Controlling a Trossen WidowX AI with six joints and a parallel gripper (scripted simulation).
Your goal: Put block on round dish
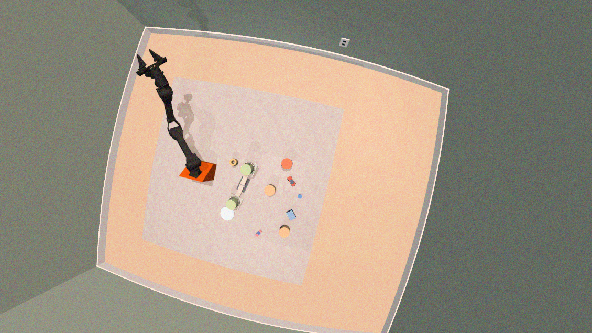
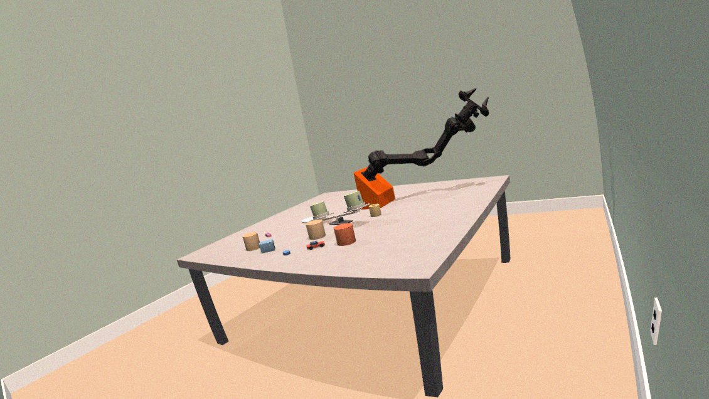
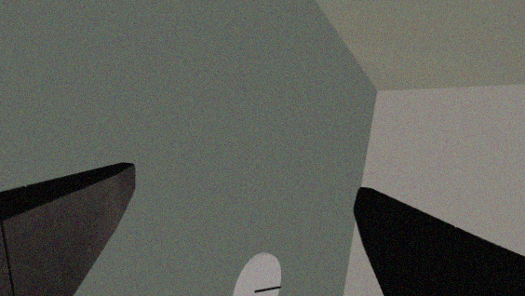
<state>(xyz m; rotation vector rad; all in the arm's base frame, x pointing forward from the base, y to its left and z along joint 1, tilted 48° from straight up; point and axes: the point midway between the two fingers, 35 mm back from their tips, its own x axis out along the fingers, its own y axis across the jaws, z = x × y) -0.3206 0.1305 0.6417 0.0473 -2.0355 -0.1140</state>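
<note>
Right now the green block is 70 cm to the right of my gripper tip, 64 cm ahead of it and 44 cm below it. Round my gripper tip: yellow ring 56 cm ahead, 46 cm below, 45 cm to the right; then white round dish 81 cm to the right, 60 cm ahead, 48 cm below; then red cylinder 92 cm ahead, 44 cm below, 34 cm to the right.
</note>
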